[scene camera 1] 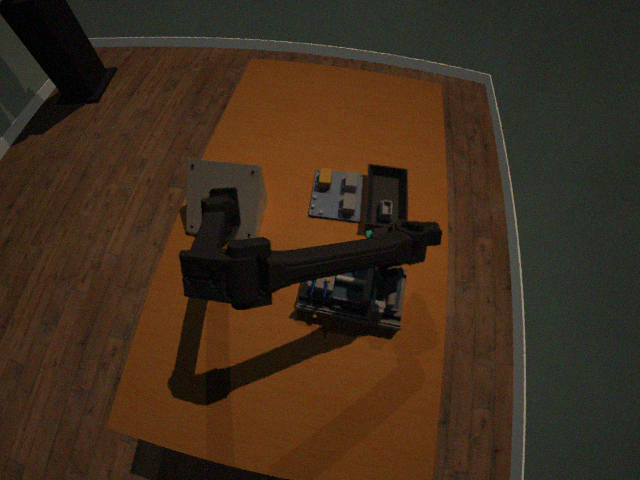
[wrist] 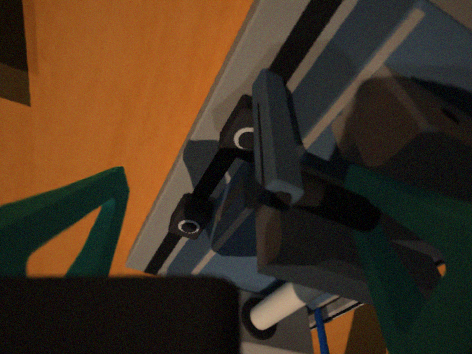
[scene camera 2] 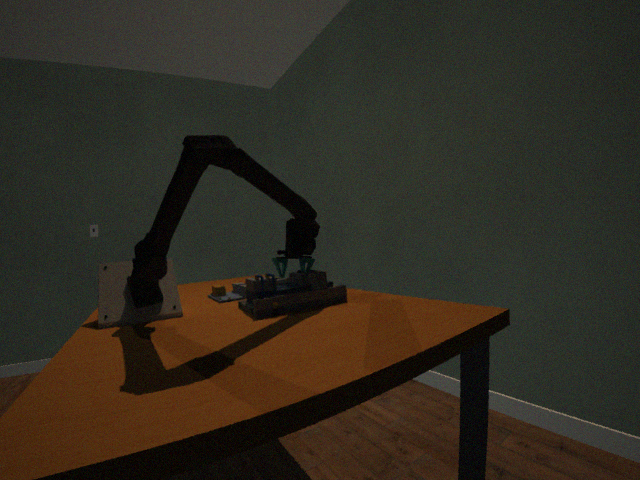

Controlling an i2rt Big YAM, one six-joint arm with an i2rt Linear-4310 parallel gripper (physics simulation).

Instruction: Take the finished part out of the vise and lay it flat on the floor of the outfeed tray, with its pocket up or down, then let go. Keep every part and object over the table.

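Seen in the pictures: gripper, between the fingertips: [wrist: 236, 178]; arm's base, origin of its link: [scene camera 1: 225, 206] [scene camera 2: 145, 290].
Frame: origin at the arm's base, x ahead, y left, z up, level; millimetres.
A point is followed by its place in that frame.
Note:
The vise [scene camera 1: 354, 291] @[y -248, x 395, z -24 mm] [scene camera 2: 305, 281] @[y -280, x 422, z -10 mm] stands on a dark base; in the wrist view its blocks, a black rod and a grey-blue bar [wrist: 275, 135] @[y -168, x 487, z -9 mm] lie above a blue bed [wrist: 235, 270] @[y -188, x 366, z -24 mm]. The finished part cannot be told apart in this dim light, and the arm covers much of the vise in scene camera 1. My gripper [scene camera 2: 293, 272] @[y -162, x 458, z -15 mm] [wrist: 236, 178] @[y -162, x 458, z -15 mm] is open and empty, green fingers pointing down, above and close to the vise; its right finger overlaps the vise in the wrist view. The dark outfeed tray [scene camera 1: 404, 191] @[y 110, x 576, z -48 mm] has walls all round and holds a pale part with a pocket [scene camera 1: 385, 209] @[y 37, x 505, z -51 mm].
A pale blue board [scene camera 1: 330, 198] @[y 87, x 326, z -75 mm] with a yellow block [scene camera 1: 324, 178] @[y 143, x 304, z -40 mm] [scene camera 2: 218, 290] @[y 128, x 295, z -53 mm] and two grey blocks stands left of the tray. Blue uprights [scene camera 1: 312, 293] @[y -270, x 278, z 26 mm] rise at the vise's left. A grey panel [scene camera 1: 253, 206] @[y -2, x 89, z 9 mm] [scene camera 2: 111, 289] @[y 28, x -97, z 14 mm] stands by the arm's base. The right table edge is near the tray.

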